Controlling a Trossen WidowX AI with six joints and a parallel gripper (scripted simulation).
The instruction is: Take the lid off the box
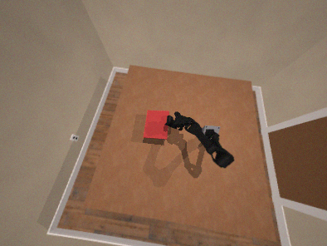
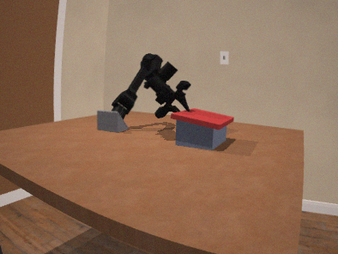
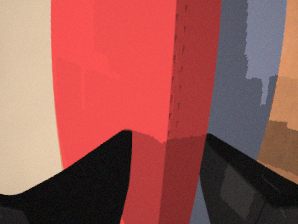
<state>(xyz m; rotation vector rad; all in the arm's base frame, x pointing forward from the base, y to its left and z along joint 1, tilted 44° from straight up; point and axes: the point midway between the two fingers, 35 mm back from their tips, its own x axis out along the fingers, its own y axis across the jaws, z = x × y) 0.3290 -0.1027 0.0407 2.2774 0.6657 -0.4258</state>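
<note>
Now: hand 10 cm short of the red lid, 1 cm to the left of it and 2 cm above it. Round my hand: blue-grey storage box 10 cm ahead, 1 cm to the right, 8 cm below.
</note>
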